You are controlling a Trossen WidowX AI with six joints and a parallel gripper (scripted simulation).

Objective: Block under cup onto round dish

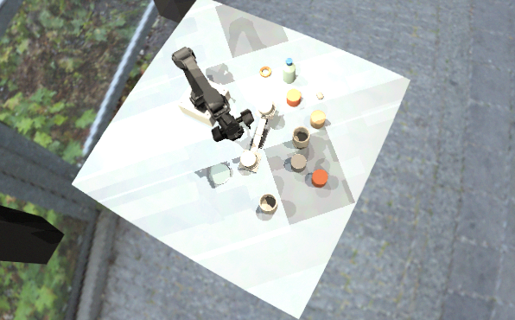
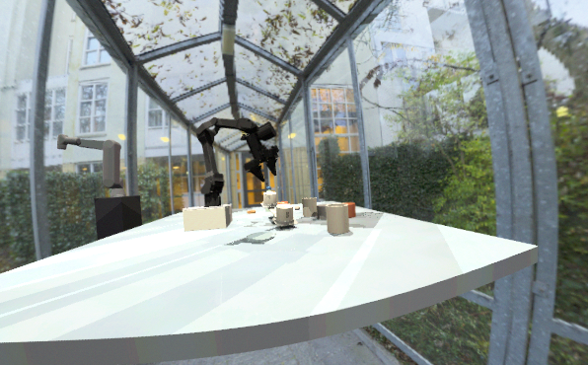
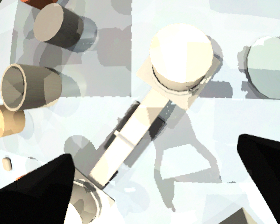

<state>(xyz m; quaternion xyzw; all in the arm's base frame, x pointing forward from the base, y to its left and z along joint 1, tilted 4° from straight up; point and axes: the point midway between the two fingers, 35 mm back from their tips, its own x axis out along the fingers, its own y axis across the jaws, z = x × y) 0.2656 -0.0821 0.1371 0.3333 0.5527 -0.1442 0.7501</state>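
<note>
Now: gripper tip 5 cm short of the grey block, 5 cm to the left of it and 17 cm above it. Also, from my gripper tip: bottle 44 cm to the left, 10 cm below; round dish 5 cm behind, 17 cm to the right, 21 cm below; tan cylinder 23 cm ahead, 30 cm to the left, 17 cm below.
</note>
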